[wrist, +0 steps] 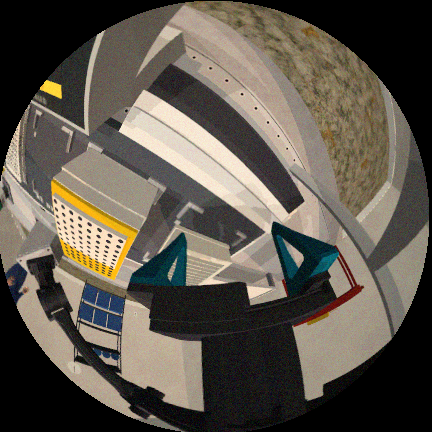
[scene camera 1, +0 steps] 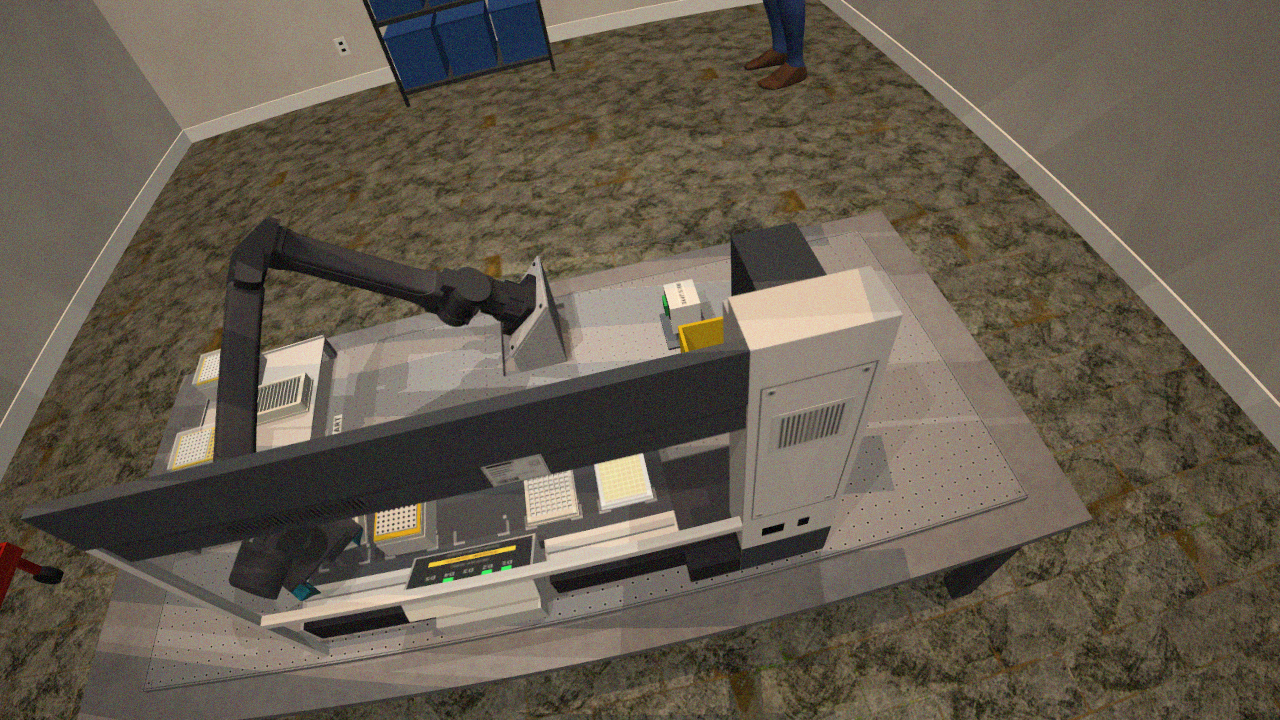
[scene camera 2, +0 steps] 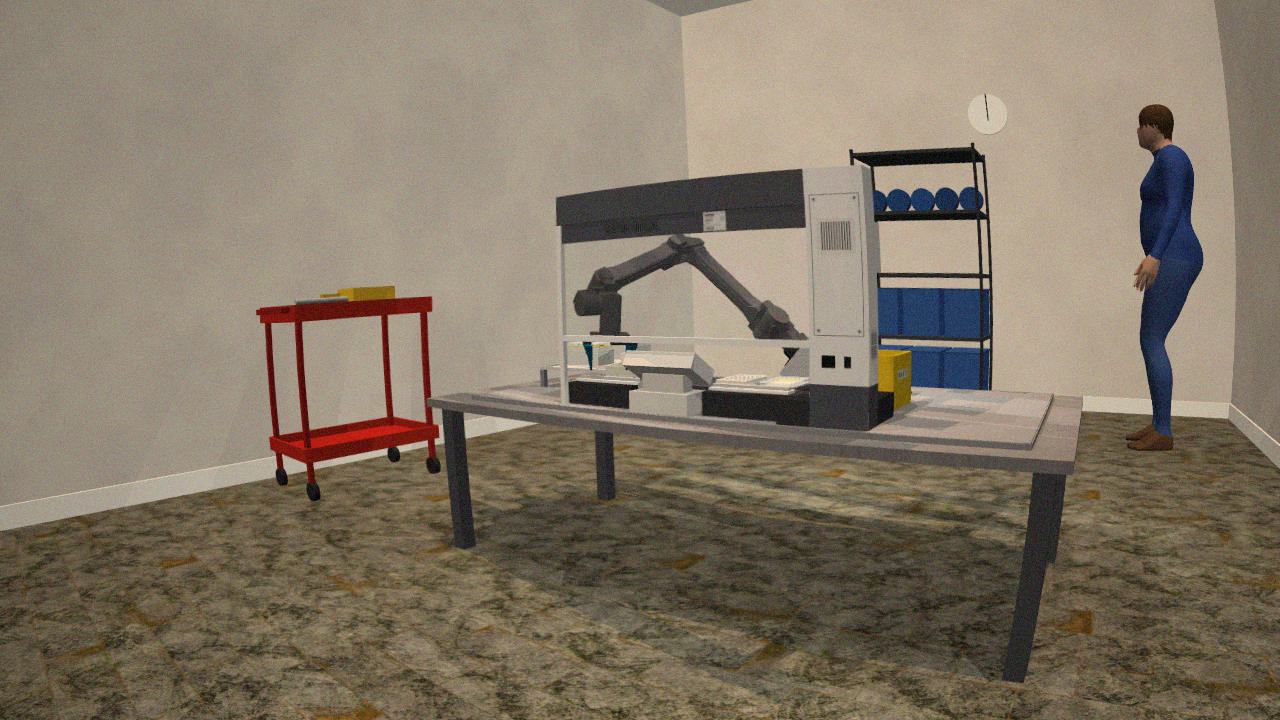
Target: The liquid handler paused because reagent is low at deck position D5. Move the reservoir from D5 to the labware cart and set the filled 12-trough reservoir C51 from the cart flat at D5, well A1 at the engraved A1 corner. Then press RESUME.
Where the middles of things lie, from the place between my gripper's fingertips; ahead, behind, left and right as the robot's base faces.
Right now my hand is 100 mm past the white ribbed reservoir (wrist: 206, 256), 20 mm to the left of it and 10 mm above it. The rest, counted from my hand: white shelf (scene camera 1: 307, 357) 320 mm behind, 300 mm to the right, 30 mm below; then white tower (scene camera 1: 802, 329) 720 mm to the left, 190 mm above; then yellow box (scene camera 2: 894, 367) 300 mm behind, 680 mm to the left, 20 mm below.
